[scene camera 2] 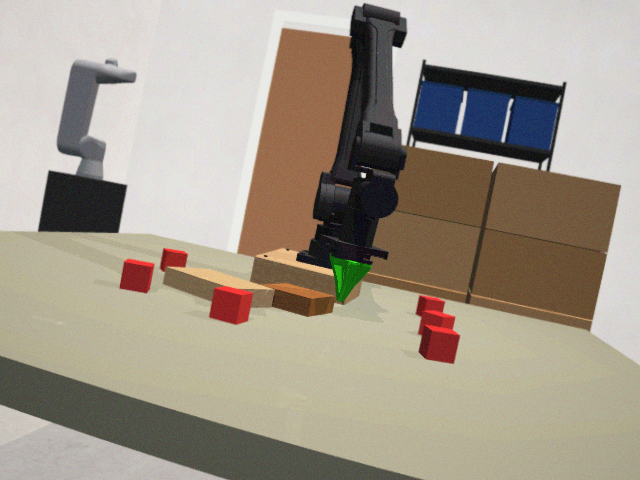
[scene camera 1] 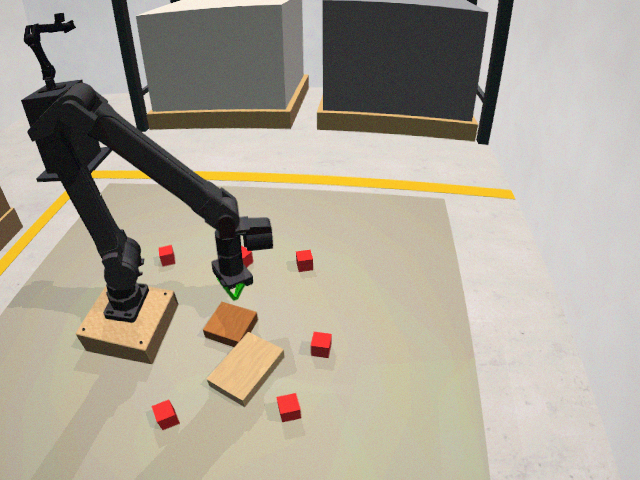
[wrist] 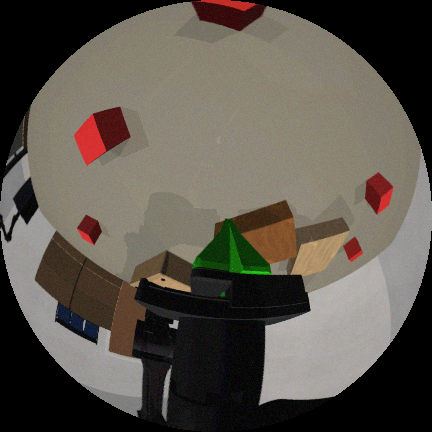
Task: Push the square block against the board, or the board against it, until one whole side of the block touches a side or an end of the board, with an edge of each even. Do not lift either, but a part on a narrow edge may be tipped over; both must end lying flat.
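Places are measured from the arm's base along level axes (x ahead, y left, z up), in centimetres.
Where they show: gripper, fingertip midpoint: [scene camera 2: 339,300] [scene camera 1: 235,299] [wrist: 226,222]; arm's base, origin of the base link: [scene camera 2: 326,264] [scene camera 1: 127,303].
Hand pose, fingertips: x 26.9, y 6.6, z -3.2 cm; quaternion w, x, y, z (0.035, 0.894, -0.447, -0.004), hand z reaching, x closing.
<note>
Each offset is from my fingertips to the top centre of the thing.
The square block {dx +0.0, dy -7.2, dz +0.2 cm} [scene camera 1: 230,322] [scene camera 2: 305,298] [wrist: 275,240] is reddish-brown and lies flat. The board {dx +5.7, dy -19.4, dz +0.2 cm} [scene camera 1: 246,368] [scene camera 2: 217,281] [wrist: 320,250] is pale wood and lies flat, nearer the front in the first scene view. A corner of the board meets or nearly meets the block close to the block's near corner. Their sides stand at an angle, with a wedge-shaped gap. My gripper [scene camera 1: 235,298] [scene camera 2: 341,301] [wrist: 226,222], with green fingers, is shut and empty. It points down, low beside the block's far side; whether it touches the block is unclear. It hides part of the block in the wrist view.
My arm's wooden base [scene camera 1: 160,307] [scene camera 2: 299,266] stands left of the block in the first scene view. Red cubes stand around: one {dx +21.8, dy -12.4, dz +1.2 cm} [scene camera 1: 321,344] [scene camera 2: 231,305] right of the board, two {dx +15.9, dy -29.0, dz +1.2 cm} [scene camera 1: 288,407] {dx -9.5, dy -33.4, dz +1.2 cm} [scene camera 1: 165,414] nearer the front, and several beyond the block, including one {dx +16.2, dy +16.0, dz +1.2 cm} [scene camera 1: 304,260] [scene camera 2: 439,344].
</note>
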